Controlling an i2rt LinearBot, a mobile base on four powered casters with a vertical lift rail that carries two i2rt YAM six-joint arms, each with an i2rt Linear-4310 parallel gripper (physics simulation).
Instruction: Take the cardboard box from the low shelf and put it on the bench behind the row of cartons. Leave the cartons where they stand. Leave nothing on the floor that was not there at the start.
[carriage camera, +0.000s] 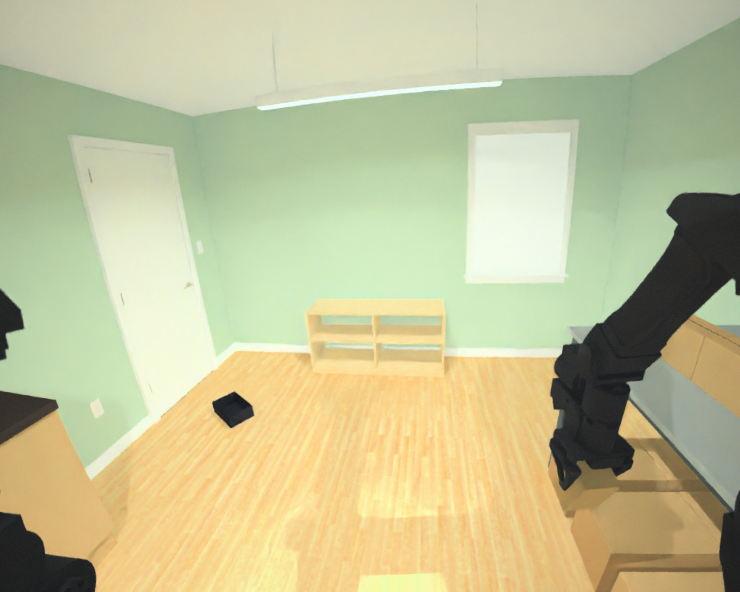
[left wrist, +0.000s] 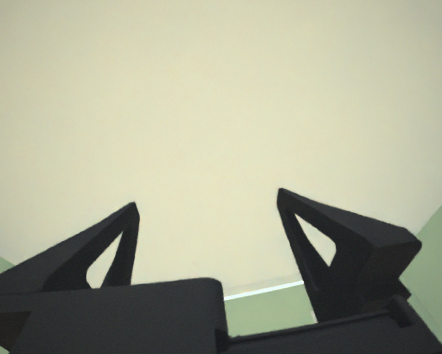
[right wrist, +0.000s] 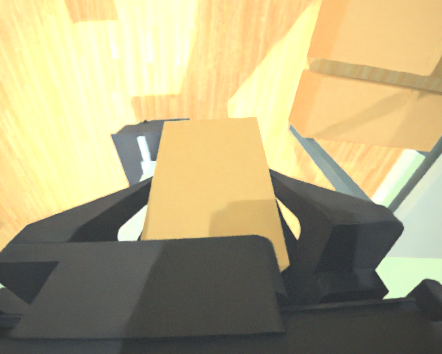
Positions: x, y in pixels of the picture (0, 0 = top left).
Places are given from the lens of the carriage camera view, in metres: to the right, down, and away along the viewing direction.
my right gripper (carriage camera: 579, 485): 0.35, 0.32, 0.50
small cardboard box (carriage camera: 592, 487): 0.34, 0.29, 0.44
small black tray (carriage camera: 233, 409): -1.11, 0.93, 2.54
low wooden shelf unit (carriage camera: 396, 362): 0.25, 0.62, 2.98
The marked spots on the small cardboard box and the small black tray are 2.63 m apart.
